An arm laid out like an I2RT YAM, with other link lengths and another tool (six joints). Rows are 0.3 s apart.
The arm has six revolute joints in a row. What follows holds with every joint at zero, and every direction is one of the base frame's.
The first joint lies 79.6 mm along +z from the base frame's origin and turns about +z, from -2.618 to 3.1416 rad.
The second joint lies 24.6 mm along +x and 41.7 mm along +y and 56 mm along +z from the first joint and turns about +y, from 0 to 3.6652 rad.
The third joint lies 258.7 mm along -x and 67.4 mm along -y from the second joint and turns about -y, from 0 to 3.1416 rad.
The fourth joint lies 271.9 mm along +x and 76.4 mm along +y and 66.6 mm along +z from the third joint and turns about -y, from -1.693 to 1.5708 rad.
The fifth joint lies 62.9 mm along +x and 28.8 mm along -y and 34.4 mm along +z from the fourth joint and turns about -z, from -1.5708 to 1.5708 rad.
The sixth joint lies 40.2 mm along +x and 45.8 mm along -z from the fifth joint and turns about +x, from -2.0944 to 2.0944 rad.
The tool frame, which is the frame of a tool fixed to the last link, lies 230 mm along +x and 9 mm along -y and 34 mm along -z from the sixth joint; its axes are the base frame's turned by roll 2.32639, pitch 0.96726 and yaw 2.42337 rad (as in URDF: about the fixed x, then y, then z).
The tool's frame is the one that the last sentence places.
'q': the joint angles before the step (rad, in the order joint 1, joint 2, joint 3, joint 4, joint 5, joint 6). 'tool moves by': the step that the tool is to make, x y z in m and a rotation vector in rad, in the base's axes. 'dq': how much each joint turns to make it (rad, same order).
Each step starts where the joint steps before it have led.
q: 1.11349 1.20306 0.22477 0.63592 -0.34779 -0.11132
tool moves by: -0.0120 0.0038 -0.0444 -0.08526 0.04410 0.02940
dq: 0.02690 0.20411 0.03788 0.07103 -0.00355 0.00214
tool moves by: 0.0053 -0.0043 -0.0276 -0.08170 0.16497 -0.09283
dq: -0.01905 0.08229 0.05807 -0.07130 0.01192 0.14408
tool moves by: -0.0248 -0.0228 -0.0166 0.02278 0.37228 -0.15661
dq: -0.05678 0.03212 -0.10562 0.12587 -0.08974 0.37099
